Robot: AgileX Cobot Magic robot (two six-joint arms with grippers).
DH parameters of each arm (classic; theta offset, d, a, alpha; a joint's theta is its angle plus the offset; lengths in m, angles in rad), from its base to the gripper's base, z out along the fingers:
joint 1: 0 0.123 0 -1.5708
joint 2: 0.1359 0 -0.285 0
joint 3: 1.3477 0 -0.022 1.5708
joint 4: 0 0.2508 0 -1.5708
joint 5: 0 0 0.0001 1.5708
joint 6: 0 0.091 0 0
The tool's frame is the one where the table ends.
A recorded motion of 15 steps. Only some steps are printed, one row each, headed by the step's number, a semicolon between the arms.
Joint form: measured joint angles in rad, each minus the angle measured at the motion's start. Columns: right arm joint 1, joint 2, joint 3, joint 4, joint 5, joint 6; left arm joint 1, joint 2, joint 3, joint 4, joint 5, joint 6.
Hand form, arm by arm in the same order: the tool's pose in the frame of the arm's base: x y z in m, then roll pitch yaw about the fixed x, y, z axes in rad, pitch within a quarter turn. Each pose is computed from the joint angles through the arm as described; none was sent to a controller.
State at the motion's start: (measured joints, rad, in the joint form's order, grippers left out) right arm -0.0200 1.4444 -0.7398 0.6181 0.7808 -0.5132; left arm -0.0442 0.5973 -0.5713 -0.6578 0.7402 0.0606
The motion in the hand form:
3: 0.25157 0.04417 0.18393 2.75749 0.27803 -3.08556; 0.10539 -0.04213 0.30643 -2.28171 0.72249 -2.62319
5: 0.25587 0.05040 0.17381 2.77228 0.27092 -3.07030; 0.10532 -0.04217 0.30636 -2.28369 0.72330 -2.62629
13: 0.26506 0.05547 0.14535 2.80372 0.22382 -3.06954; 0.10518 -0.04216 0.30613 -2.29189 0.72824 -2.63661
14: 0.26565 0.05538 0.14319 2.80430 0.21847 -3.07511; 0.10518 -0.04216 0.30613 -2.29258 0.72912 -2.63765
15: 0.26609 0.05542 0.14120 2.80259 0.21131 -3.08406; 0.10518 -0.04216 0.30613 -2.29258 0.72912 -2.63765
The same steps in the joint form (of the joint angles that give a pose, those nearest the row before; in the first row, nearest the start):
3: 0.0581 0.0704 -0.0009 0.0009 -0.0685 0.0000; -0.0001 0.0000 0.0000 0.0036 0.0008 -0.0001
5: 0.0877 0.1110 -0.0009 0.0027 -0.1094 -0.0010; 0.0001 0.0000 0.0000 0.0034 0.0021 0.0023
13: 0.1162 0.2208 -0.0019 0.0039 -0.1863 0.0022; 0.0000 0.0000 0.0000 0.0058 0.0045 0.0093
14: 0.1162 0.2290 -0.0019 0.0053 -0.1910 0.0052; 0.0000 0.0000 0.0000 0.0058 0.0045 0.0104
15: 0.1163 0.2366 -0.0019 0.0083 -0.1939 0.0109; 0.0000 0.0000 0.0000 0.0058 0.0045 0.0104

